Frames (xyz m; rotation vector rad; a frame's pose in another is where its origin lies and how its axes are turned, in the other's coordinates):
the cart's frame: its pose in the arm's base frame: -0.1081 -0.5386 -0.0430 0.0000 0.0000 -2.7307
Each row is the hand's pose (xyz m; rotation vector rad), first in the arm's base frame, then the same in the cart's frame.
Working: the arm's base frame: its pose in the cart's frame: -0.3142 -0.4506 0.0430 0.0000 0.0000 2.7307

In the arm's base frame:
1: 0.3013 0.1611 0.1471 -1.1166 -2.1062 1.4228
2: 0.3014 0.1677 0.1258 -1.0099 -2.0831 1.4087
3: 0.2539 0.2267 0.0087 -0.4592 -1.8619 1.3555
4: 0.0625 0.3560 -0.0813 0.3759 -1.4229 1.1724
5: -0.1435 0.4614 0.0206 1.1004 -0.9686 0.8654
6: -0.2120 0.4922 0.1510 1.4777 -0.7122 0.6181
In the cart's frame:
1: -0.6548 -0.4779 0.1901 -1.6018 1.3299 -0.6920
2: -0.6575 -0.4839 0.1688 -1.6314 1.2580 -0.7733
3: -0.6376 -0.5570 0.0517 -1.6849 0.8082 -1.2077
4: -0.5137 -0.7520 -0.0383 -1.6172 -0.0855 -1.7410
5: -0.3670 -0.9309 0.0636 -1.4180 -1.0637 -1.9796
6: -0.3165 -0.9865 0.1940 -1.2687 -1.6531 -1.9753

